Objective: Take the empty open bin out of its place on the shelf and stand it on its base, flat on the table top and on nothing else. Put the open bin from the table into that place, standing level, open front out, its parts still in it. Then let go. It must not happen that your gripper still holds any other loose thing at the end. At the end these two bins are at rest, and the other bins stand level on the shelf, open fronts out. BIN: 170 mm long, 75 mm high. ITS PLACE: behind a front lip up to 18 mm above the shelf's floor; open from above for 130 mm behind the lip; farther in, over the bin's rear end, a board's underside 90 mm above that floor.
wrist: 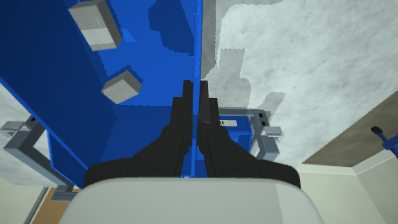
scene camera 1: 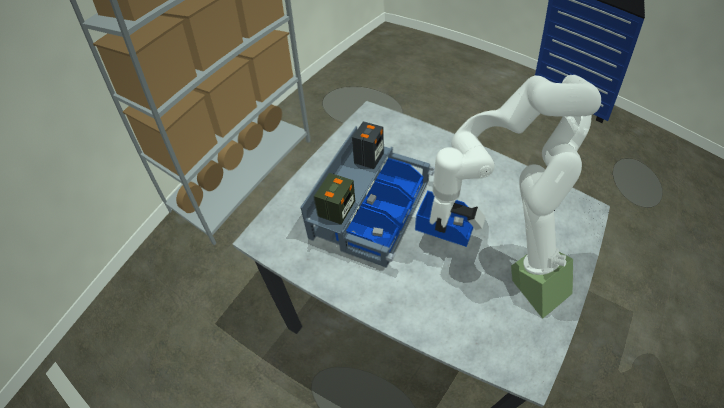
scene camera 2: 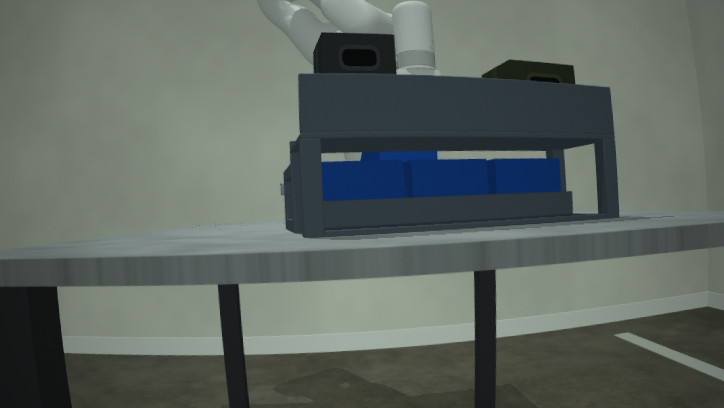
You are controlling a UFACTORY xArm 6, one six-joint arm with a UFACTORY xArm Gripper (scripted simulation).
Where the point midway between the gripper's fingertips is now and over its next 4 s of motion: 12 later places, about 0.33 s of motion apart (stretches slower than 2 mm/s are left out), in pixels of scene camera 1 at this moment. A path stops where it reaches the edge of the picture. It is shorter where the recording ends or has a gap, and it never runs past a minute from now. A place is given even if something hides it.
My gripper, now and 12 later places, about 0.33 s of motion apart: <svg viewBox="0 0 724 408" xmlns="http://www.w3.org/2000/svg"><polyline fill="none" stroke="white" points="440,229 440,234 439,238 438,239 438,240 438,240 438,241 438,240 438,240 438,238 439,236 439,233 440,230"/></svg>
